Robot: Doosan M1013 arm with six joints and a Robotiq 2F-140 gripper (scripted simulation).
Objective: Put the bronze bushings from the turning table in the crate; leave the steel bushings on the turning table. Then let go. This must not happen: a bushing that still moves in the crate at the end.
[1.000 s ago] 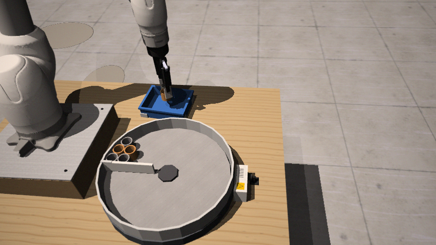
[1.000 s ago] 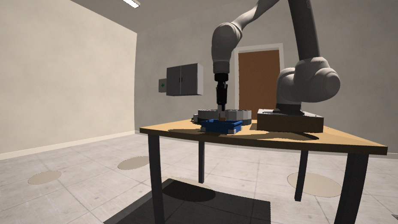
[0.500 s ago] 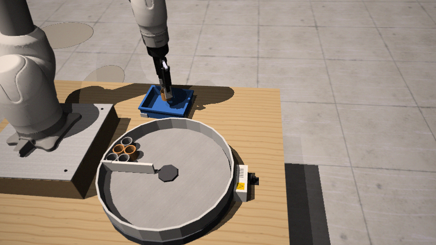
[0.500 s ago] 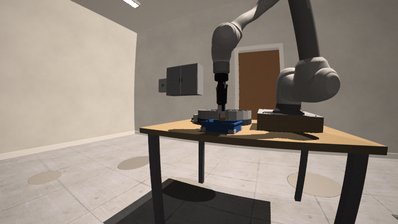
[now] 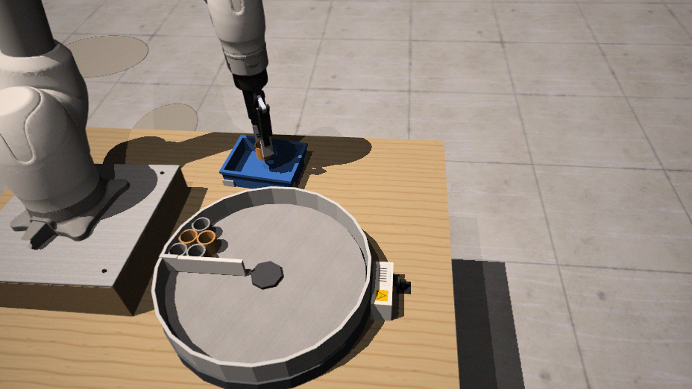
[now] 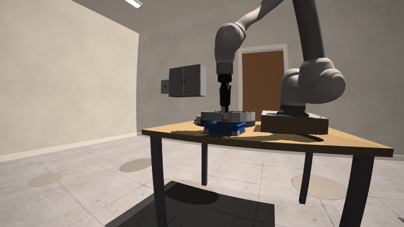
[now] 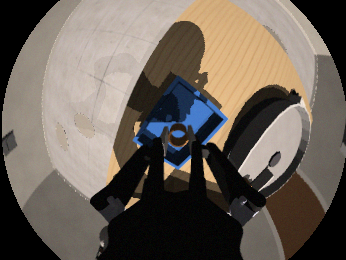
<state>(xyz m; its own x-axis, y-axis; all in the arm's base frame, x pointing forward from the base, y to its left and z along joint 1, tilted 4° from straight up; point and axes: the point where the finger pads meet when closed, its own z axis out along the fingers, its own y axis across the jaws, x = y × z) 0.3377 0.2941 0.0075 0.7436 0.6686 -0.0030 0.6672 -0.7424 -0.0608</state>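
Now: the blue crate 8 cm below my hand. From my hand the other things lie so: round grey turning table 13 cm ahead, 35 cm to the right, 5 cm below.
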